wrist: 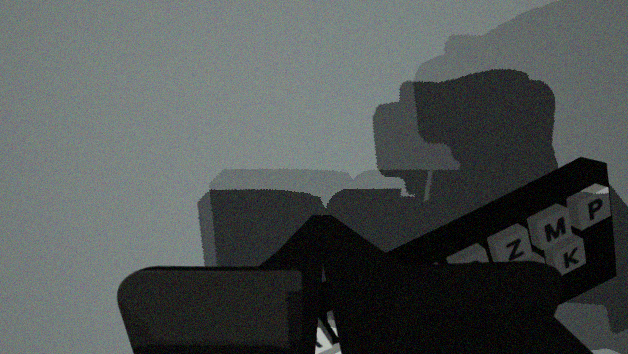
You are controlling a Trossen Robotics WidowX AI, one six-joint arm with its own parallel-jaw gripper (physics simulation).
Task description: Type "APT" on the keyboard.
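Frame: origin at the arm's base, x ahead, y left, z up, level; millimetres.
Where they show: gripper, fingertip midpoint: [321,225].
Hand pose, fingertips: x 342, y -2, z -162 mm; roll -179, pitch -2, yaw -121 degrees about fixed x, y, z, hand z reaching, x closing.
Things, the pixels of their top centre, and the offset from my fingertips. "pt": a spot on its surface instead. Level surfaces: height alone.
- black keyboard, surface spot: [585,172] pt dz +10, dx -34, dy -108 mm
- P key, middle of its top: [594,209] dz +16, dx -48, dy -103 mm
- M key, middle of its top: [555,229] dz +16, dx -47, dy -84 mm
- Z key, middle of its top: [514,250] dz +16, dx -45, dy -65 mm
- K key, middle of its top: [570,258] dz +16, dx -66, dy -87 mm
- bright key, middle of its top: [310,343] dz +16, dx -40, dy +29 mm
- grey surface, its level: dz +0 mm
The black keyboard [585,172] runs slantwise at the lower right of the wrist view, with grey, dark-lettered keys. The P key [595,208] is near its right end, beside the M key [555,229]. No key that I can read as A or T shows. My dark gripper [321,225] is shut and empty, with its fingertips at the lower middle. Its fingers and body hide much of the keyboard. Whether a fingertip touches a key is hidden.
The Z key [514,249] and K key [571,257] lie near M. A bright key [324,342] shows partly through the narrow gap at the bottom, its letter unclear. Large dark shadows [485,110] fall on the grey surface [125,100] behind the keyboard.
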